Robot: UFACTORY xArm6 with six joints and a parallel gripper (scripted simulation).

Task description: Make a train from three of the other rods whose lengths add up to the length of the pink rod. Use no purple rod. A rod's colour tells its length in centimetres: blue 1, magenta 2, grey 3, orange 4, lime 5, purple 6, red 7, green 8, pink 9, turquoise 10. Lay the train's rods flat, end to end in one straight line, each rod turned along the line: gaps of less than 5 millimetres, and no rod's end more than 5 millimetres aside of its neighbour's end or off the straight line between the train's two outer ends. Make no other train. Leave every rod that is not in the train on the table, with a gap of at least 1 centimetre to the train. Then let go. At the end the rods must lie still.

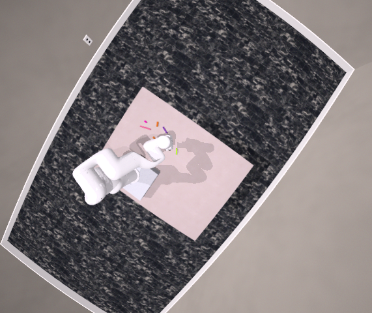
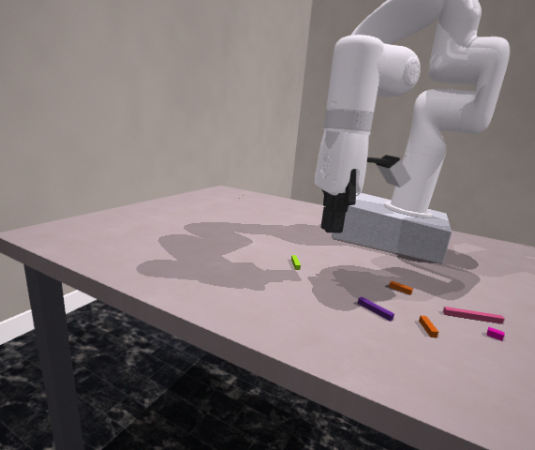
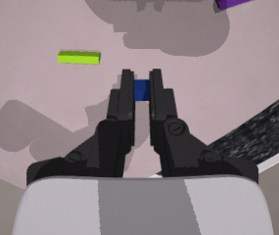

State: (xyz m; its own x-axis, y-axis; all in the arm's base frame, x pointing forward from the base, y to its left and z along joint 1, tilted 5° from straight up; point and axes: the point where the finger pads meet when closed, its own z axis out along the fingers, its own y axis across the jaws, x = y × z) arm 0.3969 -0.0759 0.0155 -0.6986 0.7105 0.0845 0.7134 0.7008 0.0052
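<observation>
Right now the lime rod is 120 mm below my hand, 70 mm to the right of it and 30 mm behind it. Also, from my hand: purple rod: 120 mm below, 110 mm to the left, 40 mm ahead; then blue rod: 20 mm below; then pink rod: 250 mm to the left, 120 mm below, 40 mm behind.
</observation>
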